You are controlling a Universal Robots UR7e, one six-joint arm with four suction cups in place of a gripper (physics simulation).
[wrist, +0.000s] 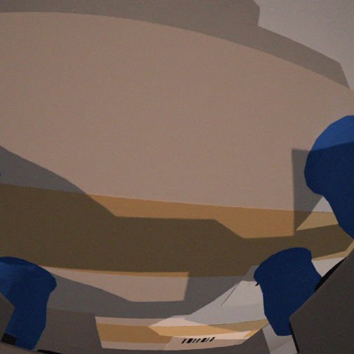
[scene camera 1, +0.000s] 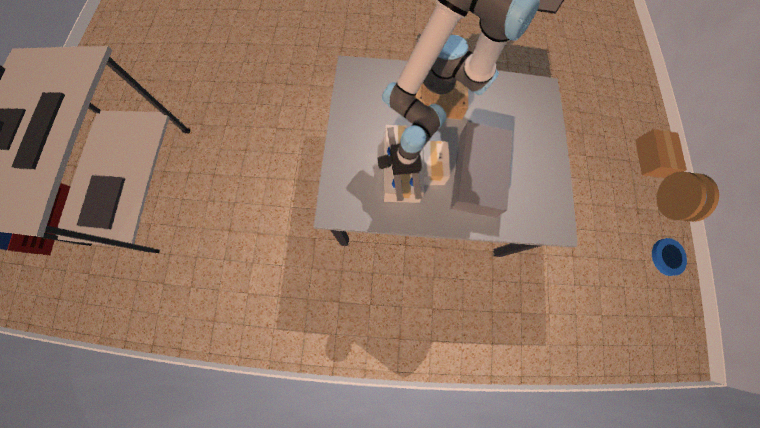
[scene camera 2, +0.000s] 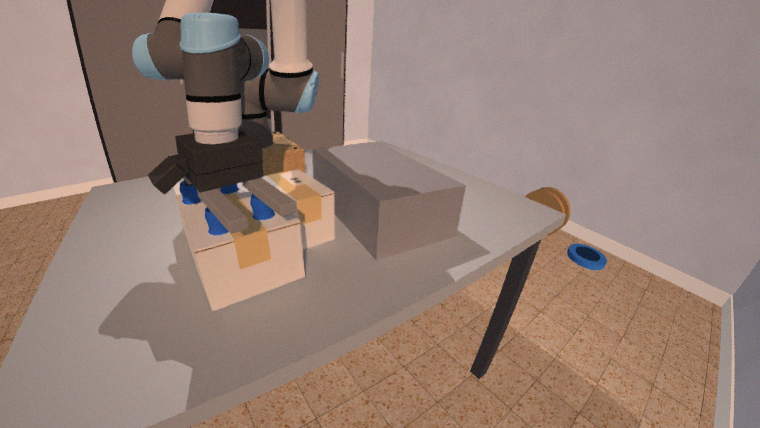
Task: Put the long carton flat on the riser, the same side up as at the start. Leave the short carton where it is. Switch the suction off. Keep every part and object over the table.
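Places are measured from the arm's base along level axes (x left, y back, z up), in millimetres.
Pixels of known places: arm's base, origin of the base link: (scene camera 1: pixel 439 79).
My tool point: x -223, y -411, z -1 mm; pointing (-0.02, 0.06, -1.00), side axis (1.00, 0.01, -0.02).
Note:
For each thing: its top centre in the pictures, then the offset to it from my tool point. Level surfaces: height alone.
- long carton, middle of its top: (scene camera 2: pixel 223 196) (scene camera 1: pixel 404 158) dx +12, dy +36, dz +9 mm
- short carton, middle of its top: (scene camera 2: pixel 291 184) (scene camera 1: pixel 436 158) dx +146, dy +27, dz -1 mm
- grey riser, middle of its top: (scene camera 2: pixel 378 163) (scene camera 1: pixel 486 164) dx +346, dy -23, dz +15 mm
- table, its level: dz -105 mm
The long carton (scene camera 1: pixel 389 195) (scene camera 2: pixel 212 276) (wrist: pixel 165 125), white with a tan tape strip, stands on the table with its taped side up. The short carton (scene camera 1: pixel 444 159) (scene camera 2: pixel 321 233) (wrist: pixel 200 345) stands beside it, between it and the riser, with a barcode on top. The grey riser (scene camera 1: pixel 486 164) (scene camera 2: pixel 420 223) is a long block right of both. My gripper (scene camera 1: pixel 402 167) (scene camera 2: pixel 224 202) has its blue cups down on the long carton's top; the left cups look squeezed short in the wrist view. It is shut on the long carton. Any small gap beneath the carton cannot be made out.
The table (scene camera 1: pixel 356 101) (scene camera 2: pixel 69 276) carries all of these. A brown box-like object (scene camera 1: pixel 457 101) (scene camera 2: pixel 283 156) is by the arm's base. A second table (scene camera 1: pixel 79 69) stands far left. A brown box (scene camera 1: pixel 659 154), round brown objects (scene camera 1: pixel 680 196) and a blue ring-shaped item (scene camera 1: pixel 657 257) are at the right wall.

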